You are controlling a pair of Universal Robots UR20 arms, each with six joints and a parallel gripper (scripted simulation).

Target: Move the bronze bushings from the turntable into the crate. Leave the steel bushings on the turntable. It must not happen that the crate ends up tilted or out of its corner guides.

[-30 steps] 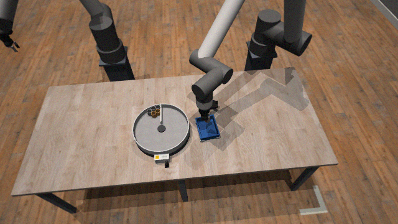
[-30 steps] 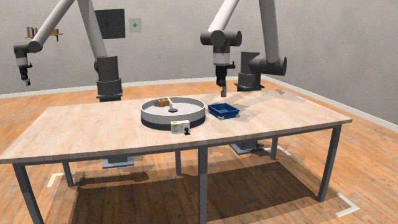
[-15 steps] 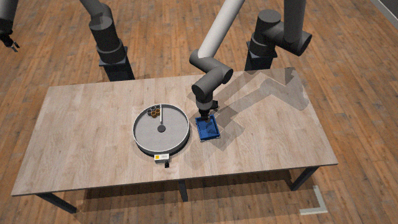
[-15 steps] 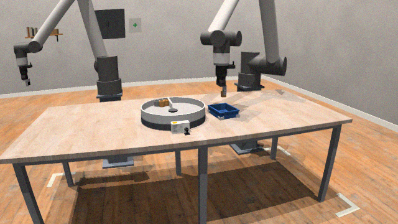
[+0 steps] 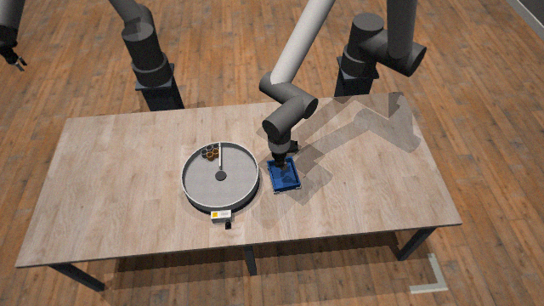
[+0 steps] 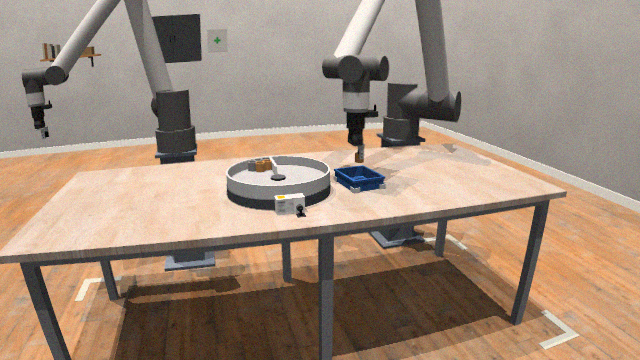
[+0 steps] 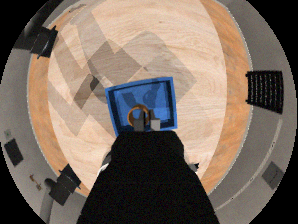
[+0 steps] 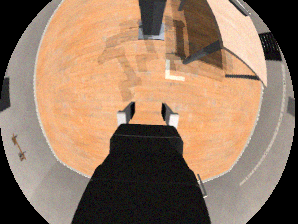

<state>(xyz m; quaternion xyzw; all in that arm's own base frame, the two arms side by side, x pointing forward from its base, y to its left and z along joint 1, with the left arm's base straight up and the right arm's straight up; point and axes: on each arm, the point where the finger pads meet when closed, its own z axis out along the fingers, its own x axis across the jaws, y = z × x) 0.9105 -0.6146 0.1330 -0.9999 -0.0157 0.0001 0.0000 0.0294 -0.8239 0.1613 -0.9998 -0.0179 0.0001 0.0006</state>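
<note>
My left gripper is now 20 mm past the blue crate and 110 mm above it. Also, from my left hand: turntable: 10 mm behind, 340 mm to the right, 80 mm below.
</note>
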